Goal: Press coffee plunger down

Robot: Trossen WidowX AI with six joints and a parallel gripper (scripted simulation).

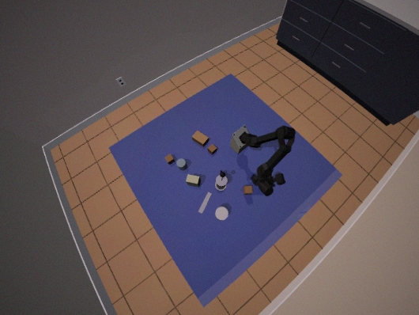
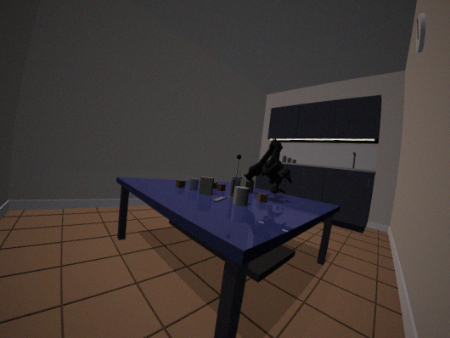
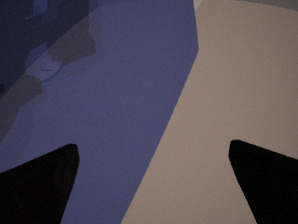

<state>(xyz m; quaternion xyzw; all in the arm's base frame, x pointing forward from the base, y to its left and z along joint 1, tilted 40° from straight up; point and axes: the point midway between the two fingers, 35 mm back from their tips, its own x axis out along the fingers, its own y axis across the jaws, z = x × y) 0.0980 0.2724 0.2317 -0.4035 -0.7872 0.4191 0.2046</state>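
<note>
The coffee press lies 25 cm ahead of my gripper tip, 29 cm to the right of it and 3 cm above it. Also, from my gripper tip: pale blue cup: 35 cm ahead, 58 cm to the right, 7 cm below; flat grey strip: 42 cm ahead, 27 cm to the right, 10 cm below; white cylinder: 40 cm ahead, 14 cm to the right, 6 cm below.
</note>
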